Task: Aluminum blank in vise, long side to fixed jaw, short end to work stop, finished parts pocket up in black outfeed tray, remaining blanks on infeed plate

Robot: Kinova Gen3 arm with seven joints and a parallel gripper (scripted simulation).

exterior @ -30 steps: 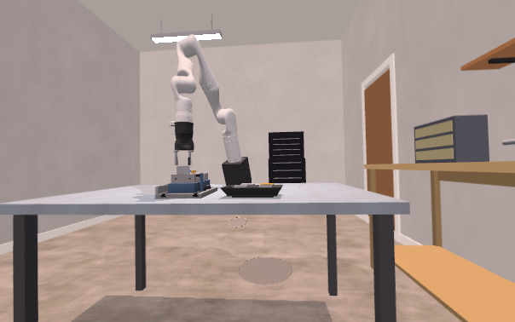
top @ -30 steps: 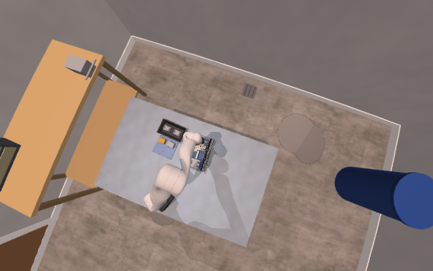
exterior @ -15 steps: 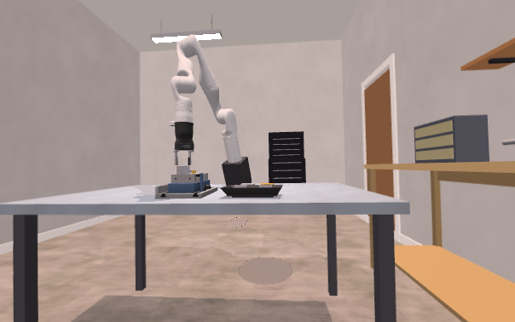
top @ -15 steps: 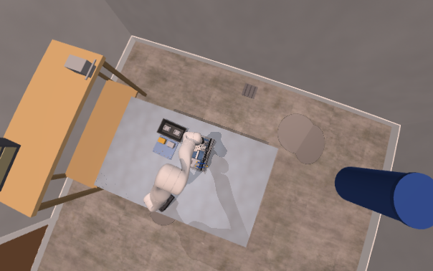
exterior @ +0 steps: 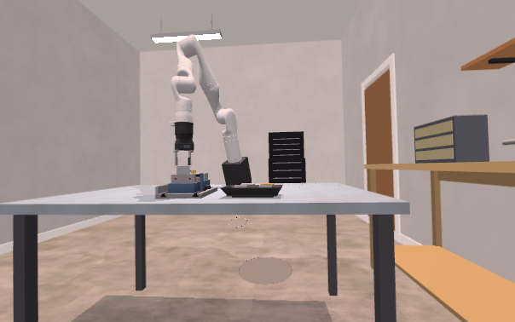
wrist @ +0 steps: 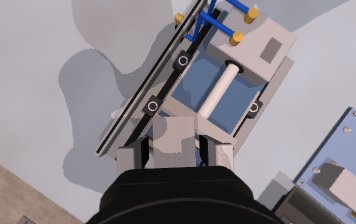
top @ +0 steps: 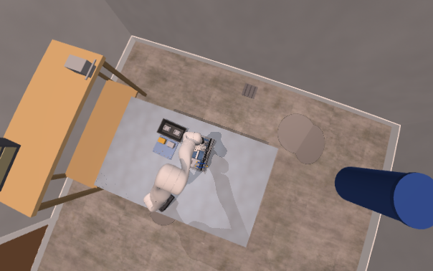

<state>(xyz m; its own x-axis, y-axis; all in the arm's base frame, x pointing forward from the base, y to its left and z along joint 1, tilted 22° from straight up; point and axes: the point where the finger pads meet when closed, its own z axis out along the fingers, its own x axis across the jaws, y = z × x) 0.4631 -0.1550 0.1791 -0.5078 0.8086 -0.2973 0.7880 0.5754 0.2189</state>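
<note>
Now: the vise 70 mm behind my hand, 20 mm to the left of it and 110 mm below it. From my hand the other things lie so: yellow brass blank (60 mm behind, 370 mm to the left, 130 mm below).
</note>
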